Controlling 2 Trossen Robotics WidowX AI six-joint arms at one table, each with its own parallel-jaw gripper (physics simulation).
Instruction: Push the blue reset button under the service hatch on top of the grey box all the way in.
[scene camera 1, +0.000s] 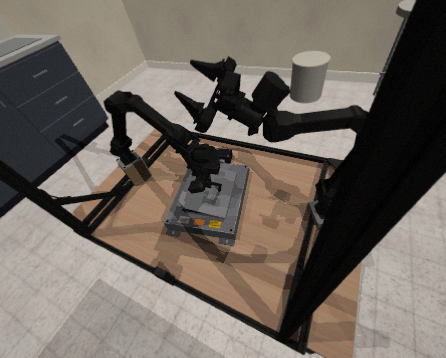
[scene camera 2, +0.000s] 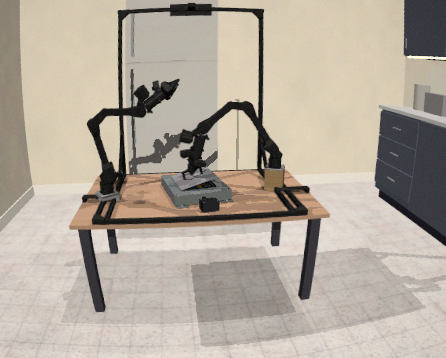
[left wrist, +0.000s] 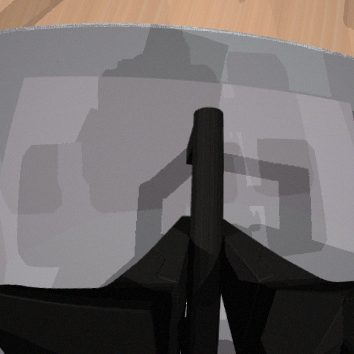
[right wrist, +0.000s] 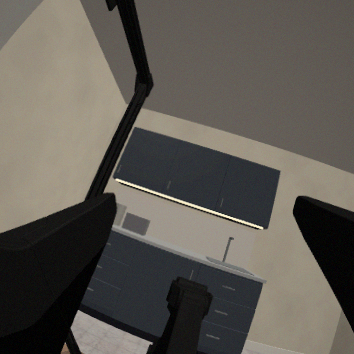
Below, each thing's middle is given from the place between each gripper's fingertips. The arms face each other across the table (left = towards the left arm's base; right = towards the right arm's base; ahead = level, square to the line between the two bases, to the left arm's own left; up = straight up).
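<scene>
Service hatch (scene camera 1: 214, 201): 1 cm below my left hand, 1 cm to the left of it.
My right hand: 490 mm above the hatch, 60 mm to the right of it, 50 mm short of it.
</scene>
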